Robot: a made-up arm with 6 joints. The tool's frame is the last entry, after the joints.
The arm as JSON. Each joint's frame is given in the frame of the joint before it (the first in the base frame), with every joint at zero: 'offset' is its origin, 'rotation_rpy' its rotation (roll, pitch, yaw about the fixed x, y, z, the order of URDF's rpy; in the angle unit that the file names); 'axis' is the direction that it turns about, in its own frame. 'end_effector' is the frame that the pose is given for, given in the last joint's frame.
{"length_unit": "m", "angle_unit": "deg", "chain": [
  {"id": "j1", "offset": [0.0, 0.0, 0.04], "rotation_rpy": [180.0, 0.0, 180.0], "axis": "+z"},
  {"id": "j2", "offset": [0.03, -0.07, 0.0], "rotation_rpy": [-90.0, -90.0, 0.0], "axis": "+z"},
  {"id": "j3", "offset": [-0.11, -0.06, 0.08], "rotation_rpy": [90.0, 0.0, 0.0], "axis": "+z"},
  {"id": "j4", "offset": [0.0, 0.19, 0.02], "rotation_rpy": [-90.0, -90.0, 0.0], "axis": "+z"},
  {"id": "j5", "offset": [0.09, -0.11, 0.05], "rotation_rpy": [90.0, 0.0, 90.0], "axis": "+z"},
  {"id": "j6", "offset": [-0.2, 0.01, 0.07], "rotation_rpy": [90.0, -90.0, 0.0], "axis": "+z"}
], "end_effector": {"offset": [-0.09, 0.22, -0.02], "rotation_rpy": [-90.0, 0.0, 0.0]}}
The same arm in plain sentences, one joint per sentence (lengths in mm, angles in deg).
The arm has six revolute joints in a row. What follows holds with every joint at zero, and every direction is one of the base frame's.
Joint 1 lies 40 mm along +z from the base frame's origin and turns about -z.
Joint 2 lies 30 mm along -x and 70 mm along -y from joint 1 and turns about +y.
Joint 3 lies 60 mm along +x and 80 mm along +y and 110 mm along +z from joint 2 and turns about +x.
Joint 4 lies 20 mm along +x and 190 mm along +y from joint 3 and turns about +y.
Joint 5 lies 90 mm along +x and 50 mm along +y and 110 mm along +z from joint 4 and turns about +x.
Joint 6 lies 70 mm along +x and 10 mm along +y and 200 mm along +z from joint 5 and turns about -y.
The tool frame, which is the frame that the pose is given for, lies 90 mm along -x and 20 mm along +y and 220 mm along +z from joint 6; its axes are parallel to the base frame's.

